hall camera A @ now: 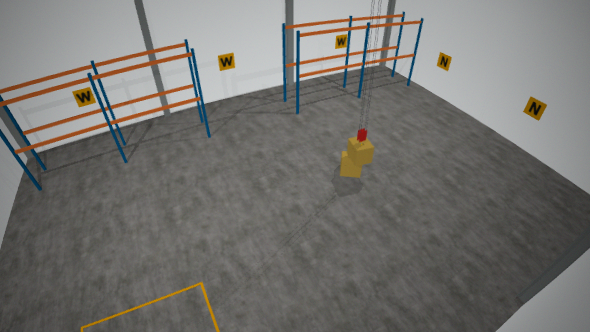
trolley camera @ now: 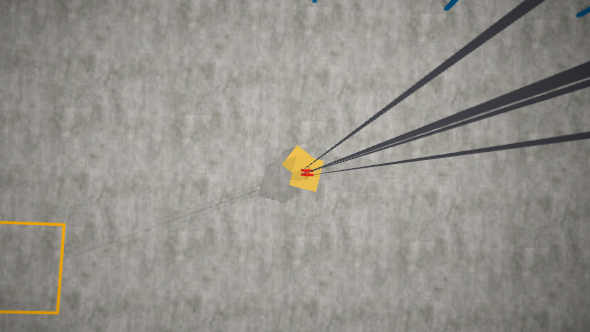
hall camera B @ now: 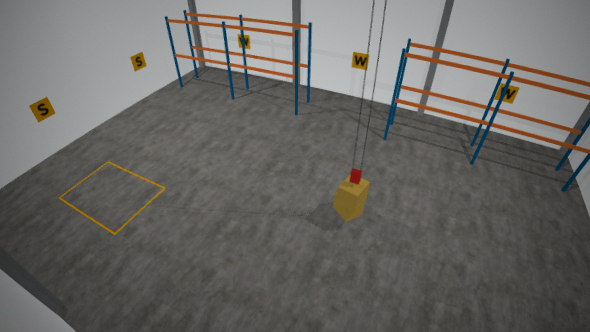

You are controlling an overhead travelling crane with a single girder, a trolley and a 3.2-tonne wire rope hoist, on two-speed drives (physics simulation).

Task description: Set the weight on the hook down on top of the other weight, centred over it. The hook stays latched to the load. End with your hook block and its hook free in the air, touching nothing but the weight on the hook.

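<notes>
The red hook block with its hook, my gripper (hall camera A: 362, 135) (hall camera B: 355, 176) (trolley camera: 307, 172), hangs on its ropes, latched to the yellow weight on the hook (hall camera A: 362, 152) (hall camera B: 349, 197) (trolley camera: 311, 183). The other yellow weight (hall camera A: 350, 169) (trolley camera: 299, 154) stands on the floor, lower and partly covered. In hall camera A the hooked weight sits up and to the right of it. In the trolley camera the hooked weight is offset to the lower right, overlapping it, not centred. In hall camera B the two merge into nearly one outline. Whether they touch cannot be told.
Blue and orange racks stand along the W wall: one rack (hall camera A: 108, 118) (hall camera B: 296, 90) and another rack (hall camera A: 298, 90) (hall camera B: 491, 118). A yellow-orange marked rectangle (hall camera A: 141, 305) (hall camera B: 136, 175) (trolley camera: 61, 269) lies on the floor away from the weights.
</notes>
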